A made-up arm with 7 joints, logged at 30 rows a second.
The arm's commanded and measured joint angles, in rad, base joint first. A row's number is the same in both.
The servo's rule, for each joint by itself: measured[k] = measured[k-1] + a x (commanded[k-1-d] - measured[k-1]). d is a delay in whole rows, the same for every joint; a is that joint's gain. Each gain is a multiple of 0.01, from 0.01 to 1. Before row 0 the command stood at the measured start. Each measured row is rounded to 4 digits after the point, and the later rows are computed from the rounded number. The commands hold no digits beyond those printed.
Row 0, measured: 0.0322 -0.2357 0.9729 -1.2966 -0.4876 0.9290 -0.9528
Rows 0 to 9, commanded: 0.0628 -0.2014 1.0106 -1.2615 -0.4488 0.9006 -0.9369; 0.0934 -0.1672 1.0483 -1.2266 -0.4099 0.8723 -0.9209; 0.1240 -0.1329 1.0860 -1.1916 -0.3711 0.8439 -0.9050; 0.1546 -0.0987 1.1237 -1.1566 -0.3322 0.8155 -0.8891; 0.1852 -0.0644 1.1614 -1.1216 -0.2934 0.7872 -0.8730; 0.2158 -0.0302 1.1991 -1.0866 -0.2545 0.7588 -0.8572; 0.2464 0.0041 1.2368 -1.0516 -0.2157 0.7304 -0.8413; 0.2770 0.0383 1.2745 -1.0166 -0.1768 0.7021 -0.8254; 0.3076 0.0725 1.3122 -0.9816 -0.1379 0.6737 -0.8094; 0.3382 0.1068 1.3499 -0.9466 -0.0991 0.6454 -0.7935
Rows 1 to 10, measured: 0.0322 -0.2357 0.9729 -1.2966 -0.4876 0.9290 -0.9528; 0.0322 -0.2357 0.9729 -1.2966 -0.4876 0.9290 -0.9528; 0.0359 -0.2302 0.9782 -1.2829 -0.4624 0.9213 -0.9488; 0.0428 -0.2201 0.9880 -1.2609 -0.4283 0.9081 -0.9418; 0.0525 -0.2061 1.0017 -1.2339 -0.3911 0.8908 -0.9326; 0.0648 -0.1889 1.0188 -1.2038 -0.3528 0.8705 -0.9217; 0.0792 -0.1690 1.0388 -1.1717 -0.3142 0.8480 -0.9095; 0.0956 -0.1468 1.0612 -1.1385 -0.2754 0.8239 -0.8964; 0.1137 -0.1227 1.0858 -1.1046 -0.2366 0.7987 -0.8826; 0.1333 -0.0969 1.1122 -1.0703 -0.1977 0.7726 -0.8683
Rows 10 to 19, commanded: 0.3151 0.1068 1.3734 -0.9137 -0.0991 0.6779 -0.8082; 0.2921 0.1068 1.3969 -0.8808 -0.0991 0.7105 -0.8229; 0.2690 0.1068 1.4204 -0.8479 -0.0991 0.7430 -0.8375; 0.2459 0.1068 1.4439 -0.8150 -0.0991 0.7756 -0.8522; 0.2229 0.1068 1.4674 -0.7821 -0.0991 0.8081 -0.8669; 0.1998 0.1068 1.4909 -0.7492 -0.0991 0.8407 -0.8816; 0.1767 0.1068 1.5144 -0.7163 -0.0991 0.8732 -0.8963; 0.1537 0.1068 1.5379 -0.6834 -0.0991 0.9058 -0.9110; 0.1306 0.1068 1.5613 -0.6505 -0.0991 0.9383 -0.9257; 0.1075 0.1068 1.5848 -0.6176 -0.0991 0.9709 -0.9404
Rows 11 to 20, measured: 0.1542 -0.0698 1.1402 -1.0357 -0.1588 0.7459 -0.8536; 0.1763 -0.0415 1.1696 -1.0010 -0.1200 0.7188 -0.8386; 0.1930 -0.0178 1.1981 -0.9670 -0.1064 0.7078 -0.8310; 0.2049 0.0021 1.2259 -0.9334 -0.1017 0.7085 -0.8290; 0.2126 0.0189 1.2531 -0.9001 -0.1000 0.7178 -0.8311; 0.2166 0.0330 1.2798 -0.8669 -0.0994 0.7334 -0.8364; 0.2174 0.0448 1.3061 -0.8338 -0.0992 0.7536 -0.8440; 0.2153 0.0547 1.3320 -0.8008 -0.0991 0.7771 -0.8534; 0.2107 0.0630 1.3575 -0.7678 -0.0991 0.8030 -0.8641; 0.2039 0.0700 1.3828 -0.7349 -0.0991 0.8308 -0.8758
